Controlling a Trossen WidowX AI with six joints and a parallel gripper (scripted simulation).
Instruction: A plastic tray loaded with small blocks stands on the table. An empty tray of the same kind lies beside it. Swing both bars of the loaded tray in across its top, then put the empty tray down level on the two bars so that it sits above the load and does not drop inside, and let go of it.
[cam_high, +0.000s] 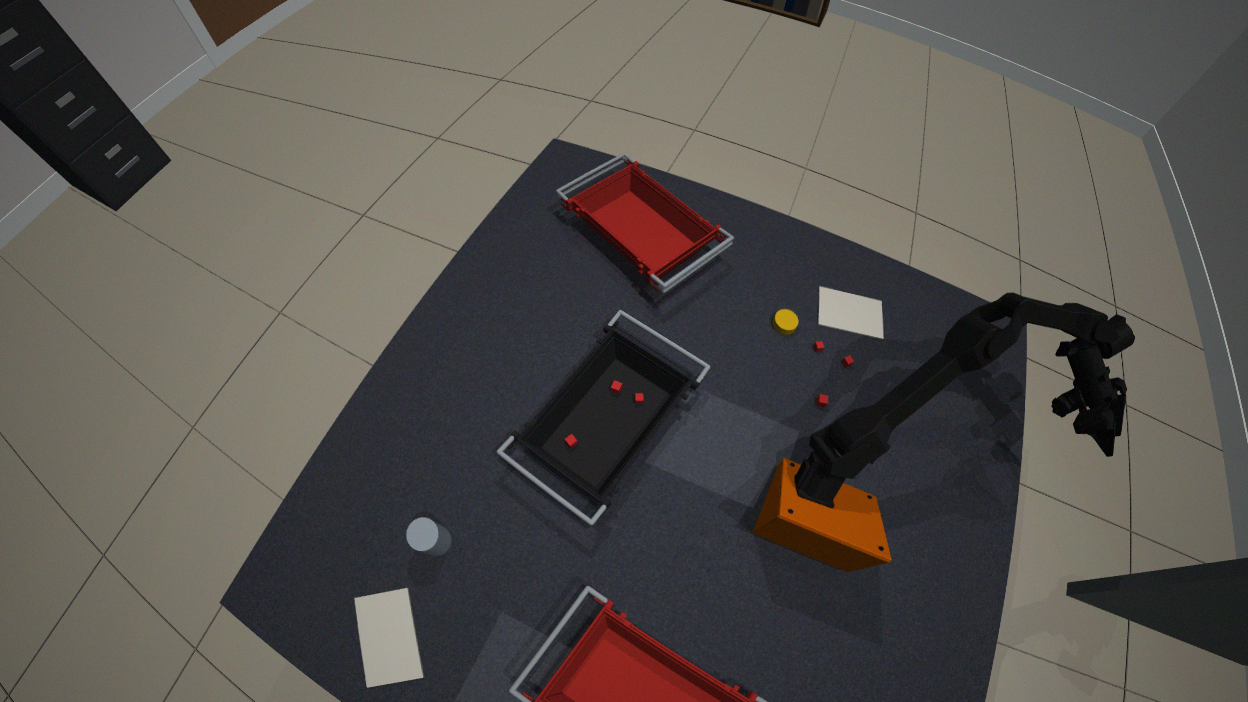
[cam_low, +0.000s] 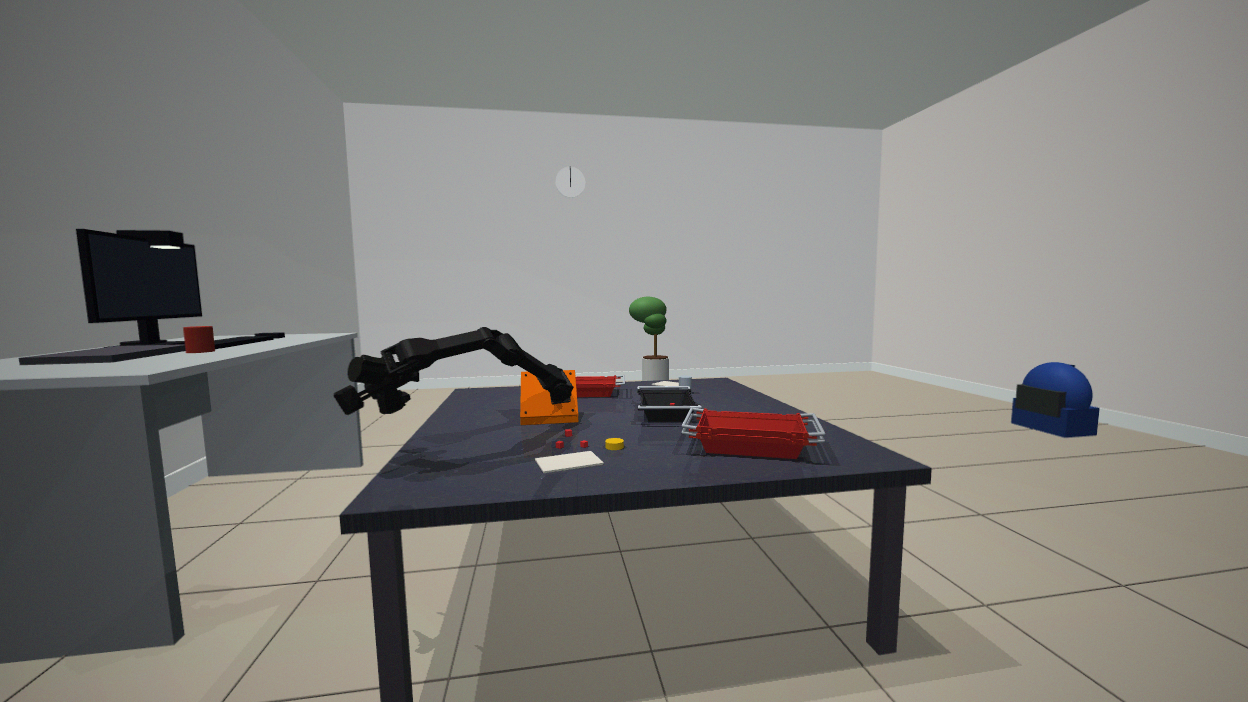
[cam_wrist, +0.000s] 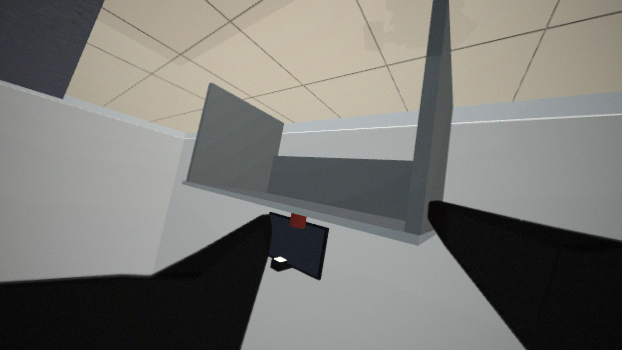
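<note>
Right now the yellow disc is 670 mm ahead of my gripper tip, 120 mm to the right of it and 150 mm below it. Round my gripper tip: red tray 700 mm ahead, 630 mm to the left, 110 mm below; grey cylinder 1120 mm ahead, 520 mm to the left, 120 mm below.
</note>
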